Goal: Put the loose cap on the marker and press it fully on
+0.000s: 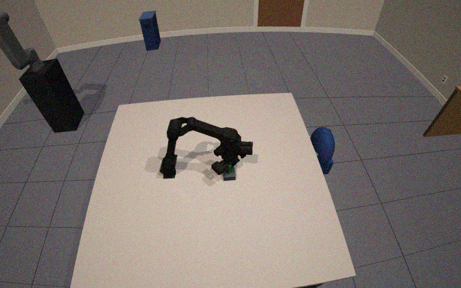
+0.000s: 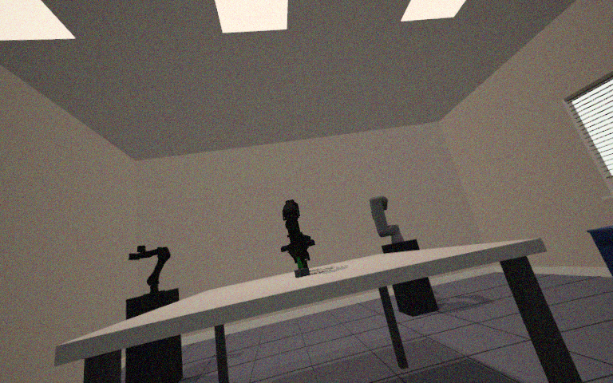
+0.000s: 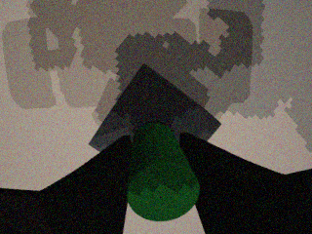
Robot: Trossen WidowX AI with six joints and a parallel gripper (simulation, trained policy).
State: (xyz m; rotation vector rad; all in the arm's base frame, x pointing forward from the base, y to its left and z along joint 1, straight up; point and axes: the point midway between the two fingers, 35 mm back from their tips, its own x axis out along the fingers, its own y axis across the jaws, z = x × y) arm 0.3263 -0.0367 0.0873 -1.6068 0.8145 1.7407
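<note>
Right now the green cap is 10 mm above my gripper tip. Also, from my gripper tip: dark grey holder block: 40 mm below.
</note>
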